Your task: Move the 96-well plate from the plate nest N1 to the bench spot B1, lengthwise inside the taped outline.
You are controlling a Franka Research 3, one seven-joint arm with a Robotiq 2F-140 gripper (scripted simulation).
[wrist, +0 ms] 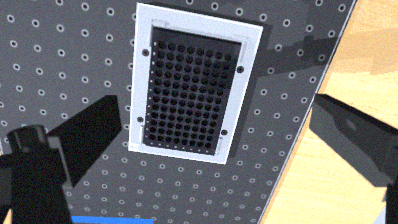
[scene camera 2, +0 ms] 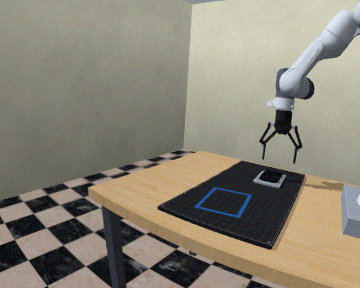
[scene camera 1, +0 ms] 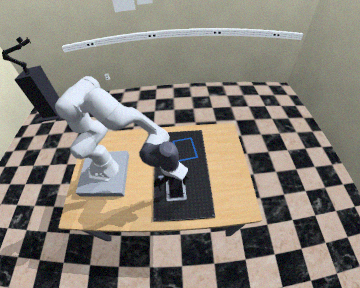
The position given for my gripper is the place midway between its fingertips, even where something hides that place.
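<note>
Scene camera 2 gives me my gripper point(scene camera 2: 278, 161) together with a black perforated mat point(scene camera 2: 262, 218). In the wrist view I find a black 96-well plate point(wrist: 190, 76) and a white plate nest point(wrist: 194, 24), and there too are my gripper point(wrist: 215, 112) and the mat point(wrist: 63, 63). Scene camera 1 shows me the mat point(scene camera 1: 199, 204).
</note>
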